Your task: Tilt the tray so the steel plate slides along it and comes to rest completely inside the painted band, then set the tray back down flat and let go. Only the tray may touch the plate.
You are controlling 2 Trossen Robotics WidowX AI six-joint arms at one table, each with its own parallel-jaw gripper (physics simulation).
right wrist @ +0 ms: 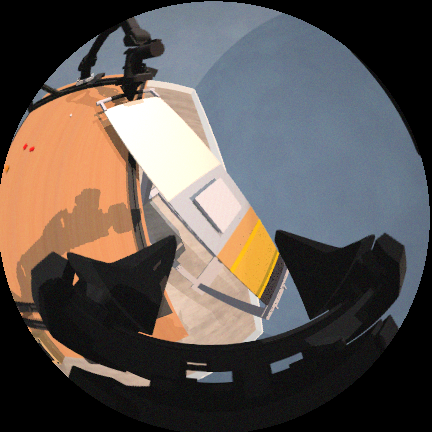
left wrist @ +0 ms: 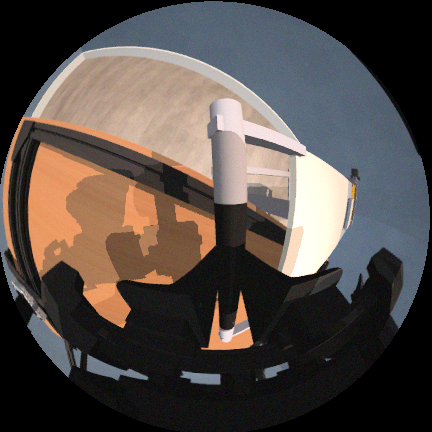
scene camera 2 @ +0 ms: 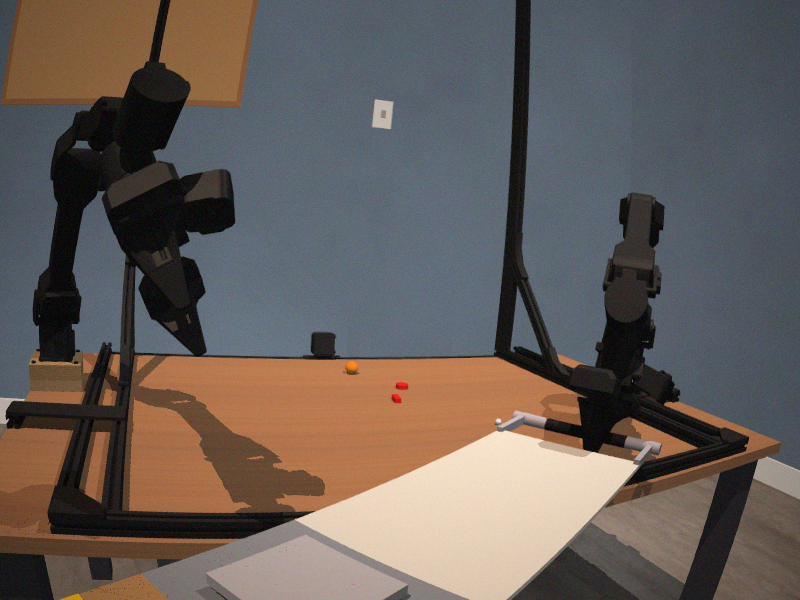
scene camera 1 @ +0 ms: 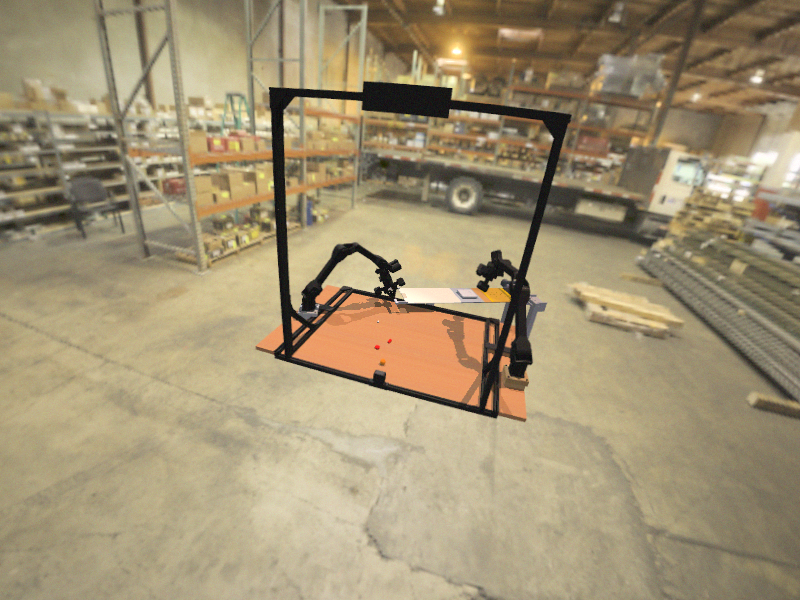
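The steel plate [scene camera 1: 466, 293] [scene camera 2: 306, 571] [right wrist: 218, 204] lies flat on the grey stretch of the long tray [scene camera 1: 426, 295] [scene camera 2: 465, 497] [left wrist: 320, 210] [right wrist: 160, 145]. The painted yellow-orange band [scene camera 1: 496, 295] [right wrist: 254, 257] is beyond the plate toward the tray's far end, and the plate is outside it. My left gripper [scene camera 2: 591, 442] [left wrist: 226, 249] is shut on the black grip of the tray's handle [scene camera 2: 562, 427] [left wrist: 229, 167] at the cream end. My right gripper [scene camera 2: 195, 328] [right wrist: 226, 238] is open and empty, above the tray's banded end, touching neither tray nor plate in view.
An orange ball [scene camera 1: 382, 362] [scene camera 2: 351, 367] and two small red pieces [scene camera 2: 401, 385] [scene camera 2: 396, 398] lie on the wooden table [scene camera 1: 426, 361] [scene camera 2: 361, 452]. A black frame [scene camera 1: 279, 193] [scene camera 2: 516, 161] surrounds the work area. A grey stand [scene camera 1: 533, 313] is under the tray's banded end.
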